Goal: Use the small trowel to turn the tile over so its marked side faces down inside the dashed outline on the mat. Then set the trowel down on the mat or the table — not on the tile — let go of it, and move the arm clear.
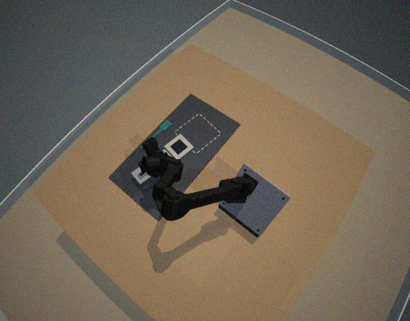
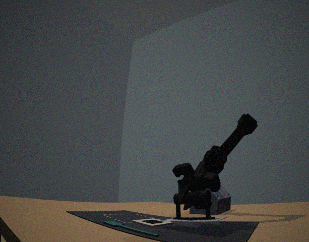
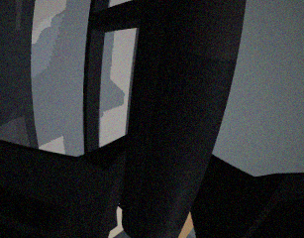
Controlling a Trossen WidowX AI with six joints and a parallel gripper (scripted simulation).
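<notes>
Now: gripper tip 120 mm to the left of the dark mat, 100 mm above it and 40 mm past it. The rest, counted from my gripper tip: tile 140 mm to the right, 80 mm below, 40 mm behind; float tool 30 mm behind, 10 mm below.
</notes>
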